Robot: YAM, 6 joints.
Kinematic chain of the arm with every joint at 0, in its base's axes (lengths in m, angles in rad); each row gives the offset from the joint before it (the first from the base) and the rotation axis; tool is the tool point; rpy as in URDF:
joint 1: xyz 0 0 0.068 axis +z
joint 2: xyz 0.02 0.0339 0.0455 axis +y
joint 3: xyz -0.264 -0.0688 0 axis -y
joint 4: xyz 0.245 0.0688 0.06 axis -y
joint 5: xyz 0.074 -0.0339 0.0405 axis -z
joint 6: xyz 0.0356 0 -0.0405 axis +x
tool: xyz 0 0 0 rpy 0 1.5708 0
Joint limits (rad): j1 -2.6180..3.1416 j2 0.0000..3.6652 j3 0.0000..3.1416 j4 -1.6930..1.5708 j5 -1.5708..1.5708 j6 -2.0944..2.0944
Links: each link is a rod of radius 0.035 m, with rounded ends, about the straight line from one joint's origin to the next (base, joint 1, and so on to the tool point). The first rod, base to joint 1, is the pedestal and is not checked.
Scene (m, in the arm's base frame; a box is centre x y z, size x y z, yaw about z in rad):
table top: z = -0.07
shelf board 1: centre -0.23 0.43 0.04 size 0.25 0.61 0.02 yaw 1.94
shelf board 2: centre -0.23 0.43 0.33 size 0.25 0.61 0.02 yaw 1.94
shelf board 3: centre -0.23 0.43 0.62 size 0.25 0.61 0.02 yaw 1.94
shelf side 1: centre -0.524 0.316 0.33 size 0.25 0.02 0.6 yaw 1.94
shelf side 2: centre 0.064 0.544 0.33 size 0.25 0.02 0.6 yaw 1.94
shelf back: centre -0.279 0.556 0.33 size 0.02 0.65 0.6 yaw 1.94
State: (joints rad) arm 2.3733 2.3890 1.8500 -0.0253 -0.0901 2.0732
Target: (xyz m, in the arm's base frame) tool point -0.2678 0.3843 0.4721
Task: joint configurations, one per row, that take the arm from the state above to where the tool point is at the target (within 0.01 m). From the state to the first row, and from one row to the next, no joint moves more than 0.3 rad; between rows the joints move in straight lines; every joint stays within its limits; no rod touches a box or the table.
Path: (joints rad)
1: 2.4702 2.1874 1.5982 -0.1785 -0.1038 2.0732
2: 2.5672 1.9857 1.3464 -0.3317 -0.1176 2.0732
3: 2.6641 1.7841 1.0946 -0.4849 -0.1313 2.0732
4: 2.5210 1.4923 1.2838 -0.4302 -0.1246 2.0732
5: 2.3778 1.2006 1.4731 -0.3755 -0.1180 2.0732
6: 2.3097 1.4638 1.6940 -0.2294 -0.1036 2.0732
7: 2.2417 1.7271 1.9148 -0.0832 -0.0892 2.0732
8: 2.1737 1.9903 2.1357 0.0629 -0.0748 2.0732

